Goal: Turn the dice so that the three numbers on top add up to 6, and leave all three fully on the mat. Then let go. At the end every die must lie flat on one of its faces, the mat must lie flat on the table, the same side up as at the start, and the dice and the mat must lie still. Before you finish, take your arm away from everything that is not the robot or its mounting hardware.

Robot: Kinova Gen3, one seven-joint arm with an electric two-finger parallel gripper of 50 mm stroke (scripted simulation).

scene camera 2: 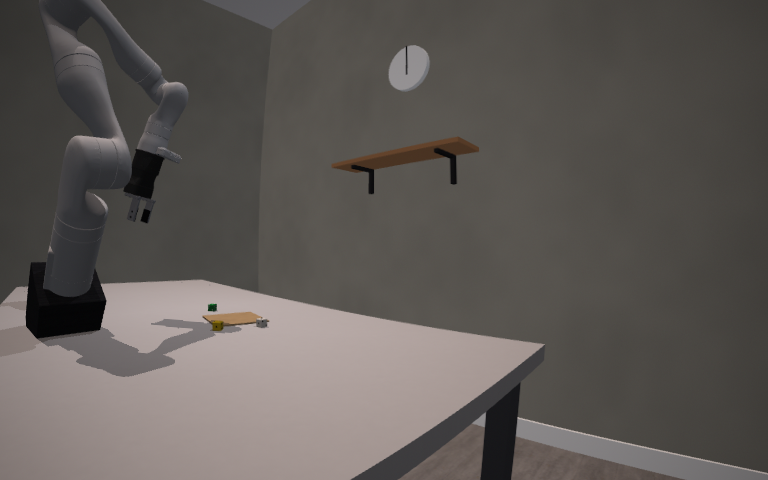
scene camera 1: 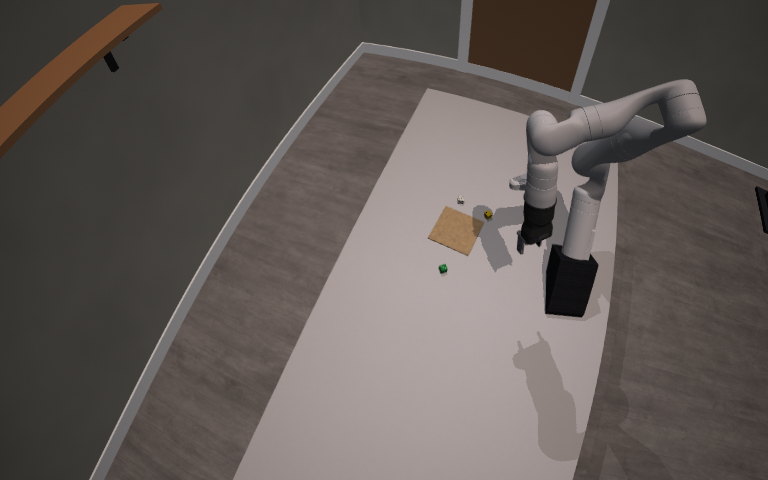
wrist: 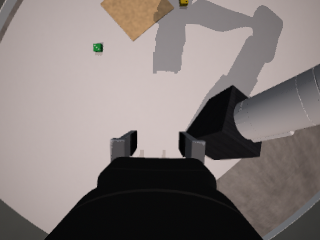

In view: my gripper (scene camera 2: 137,221) and a tan mat (scene camera 1: 454,229).
My gripper shows as well in scene camera 1 (scene camera 1: 529,247) and in the wrist view (wrist: 157,140).
